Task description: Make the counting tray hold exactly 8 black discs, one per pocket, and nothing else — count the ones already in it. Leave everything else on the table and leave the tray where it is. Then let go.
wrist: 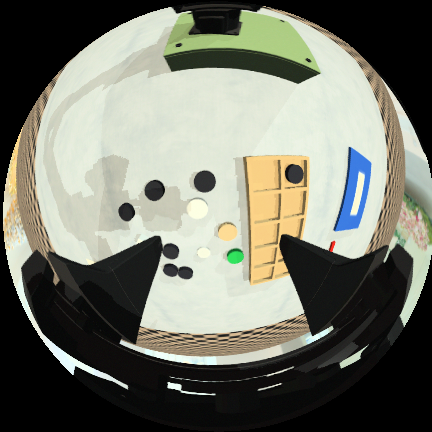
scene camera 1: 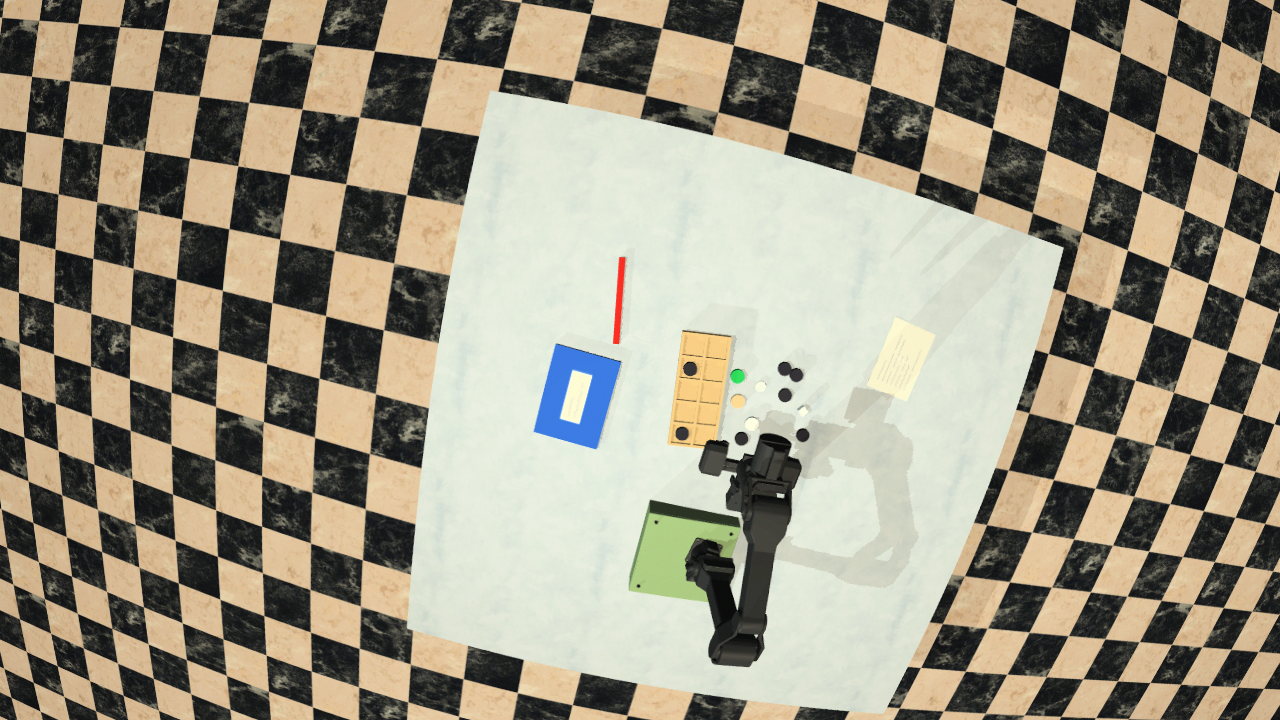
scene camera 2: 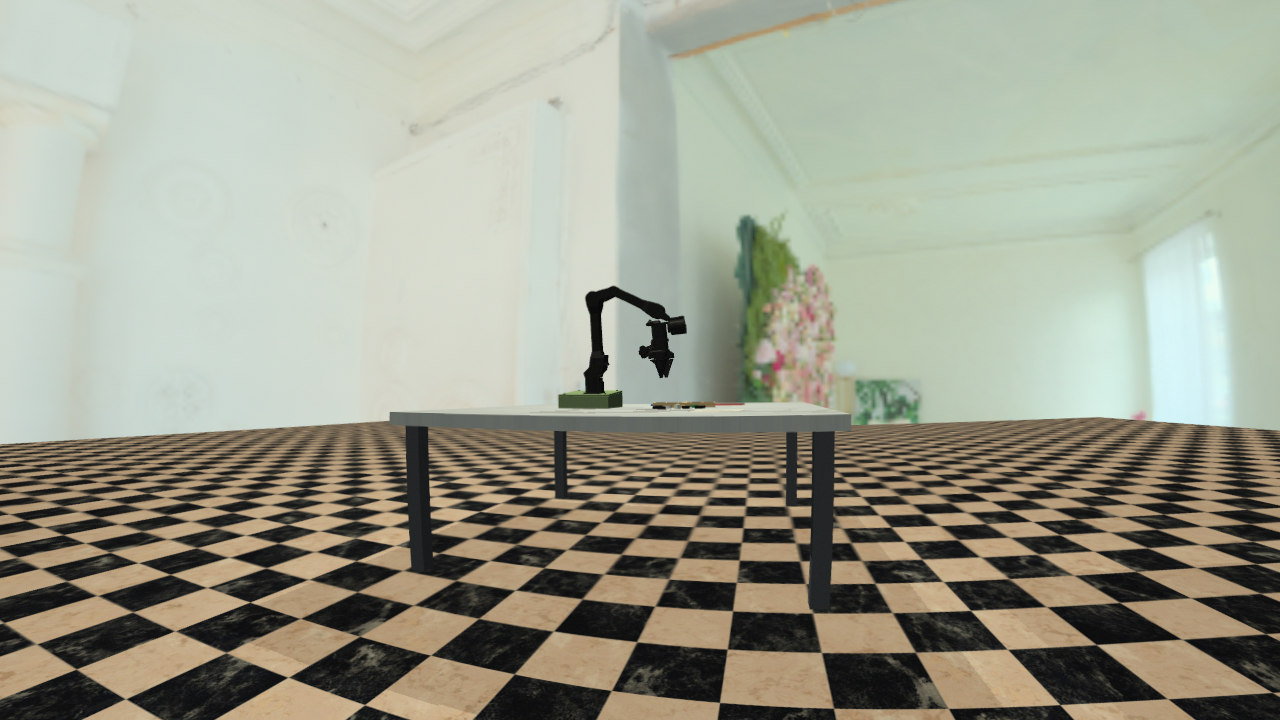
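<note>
The tan counting tray [scene camera 1: 693, 389] [wrist: 265, 202] lies flat. One black disc [scene camera 1: 682, 433] [wrist: 294, 173] sits in an end pocket near the robot's base. A second black disc [scene camera 1: 690, 368] sits in a pocket farther along; the right finger hides it in the wrist view. Several loose black discs lie beside the tray: a near one [scene camera 1: 741, 437] [wrist: 204, 181], one [wrist: 154, 190] hidden under the arm in scene camera 1, an outer one [scene camera 1: 802, 435] [wrist: 126, 212], and a farther cluster [scene camera 1: 785, 368] [wrist: 170, 270]. My gripper [scene camera 2: 663, 376] [wrist: 221, 241] is open and empty, hanging above the table.
Beside the tray lie a green disc [scene camera 1: 737, 376] [wrist: 235, 256], a tan disc [scene camera 1: 738, 400] [wrist: 227, 231], a white disc [scene camera 1: 751, 423] [wrist: 197, 208] and small pale pieces. A blue block [scene camera 1: 547, 410] [wrist: 344, 210], red bar [scene camera 1: 619, 300] and cream sheet [scene camera 1: 901, 358] lie farther out.
</note>
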